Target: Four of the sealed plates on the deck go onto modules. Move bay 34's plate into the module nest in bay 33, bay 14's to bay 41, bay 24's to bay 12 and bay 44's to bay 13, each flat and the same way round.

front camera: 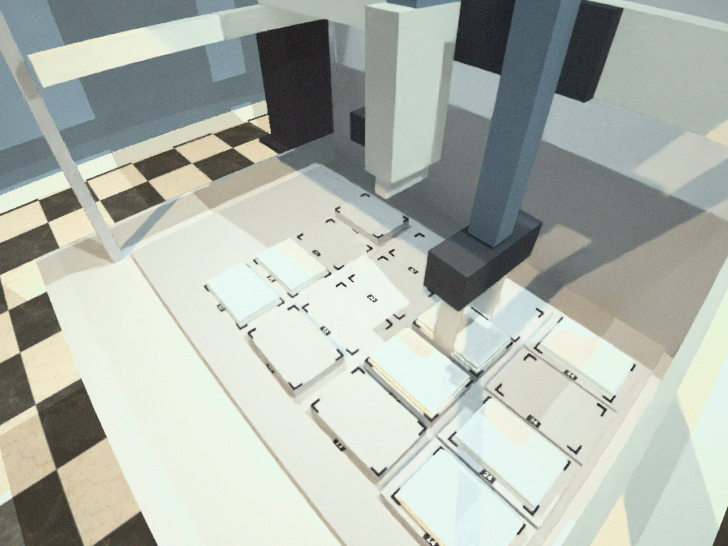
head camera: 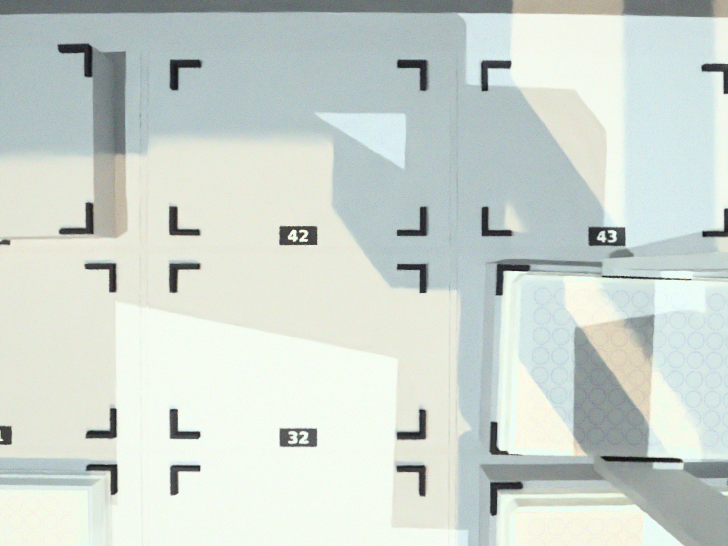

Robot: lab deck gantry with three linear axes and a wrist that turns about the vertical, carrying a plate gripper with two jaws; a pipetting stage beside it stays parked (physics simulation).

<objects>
my gripper: front camera; head camera
same spot on my gripper: (head camera: 676, 500) = (front camera: 442, 329)
</objects>
